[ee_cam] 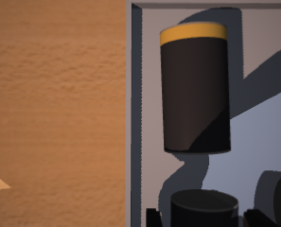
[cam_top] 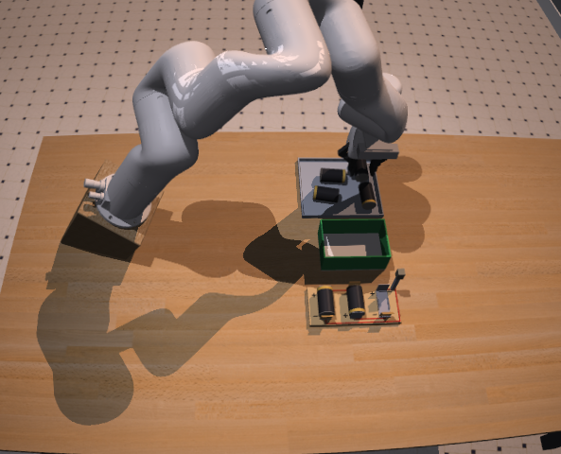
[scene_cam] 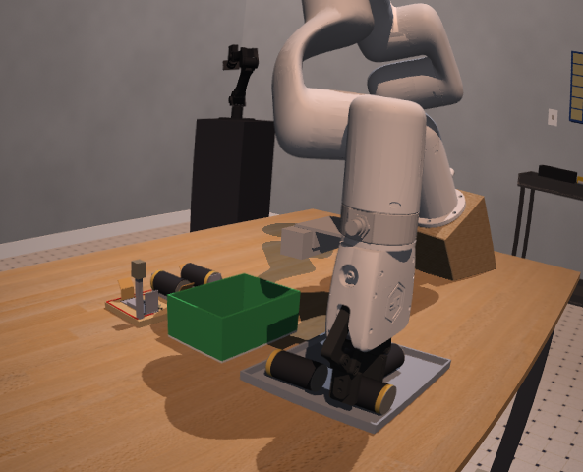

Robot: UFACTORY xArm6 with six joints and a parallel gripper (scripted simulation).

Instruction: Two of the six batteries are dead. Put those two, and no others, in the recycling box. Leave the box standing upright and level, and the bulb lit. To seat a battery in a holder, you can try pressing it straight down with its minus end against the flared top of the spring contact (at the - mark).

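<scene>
The grey tray lies 6 cm behind my hand, 3 cm to the right of it and 3 cm below it. Also, from my hand: green recycling box: 8 cm behind, 21 cm to the right, 2 cm below.
</scene>
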